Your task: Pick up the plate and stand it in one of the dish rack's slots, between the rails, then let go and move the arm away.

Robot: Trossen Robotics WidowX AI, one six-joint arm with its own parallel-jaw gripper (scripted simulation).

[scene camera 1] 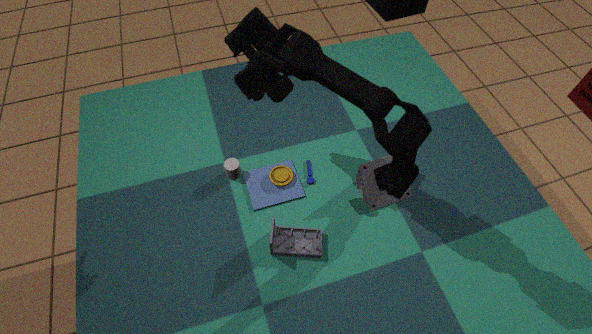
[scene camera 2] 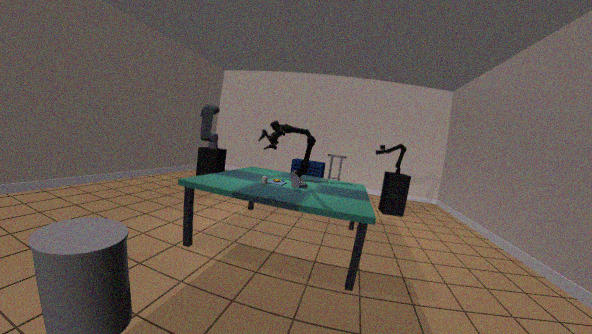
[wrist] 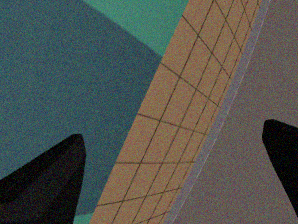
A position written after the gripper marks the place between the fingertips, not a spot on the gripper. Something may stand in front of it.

Observation:
The gripper point(scene camera 1: 246, 69) is open, with nothing in its grasp. Further things: a blue mat point(scene camera 1: 263, 193).
The gripper shows as well in the wrist view point(wrist: 177, 137).

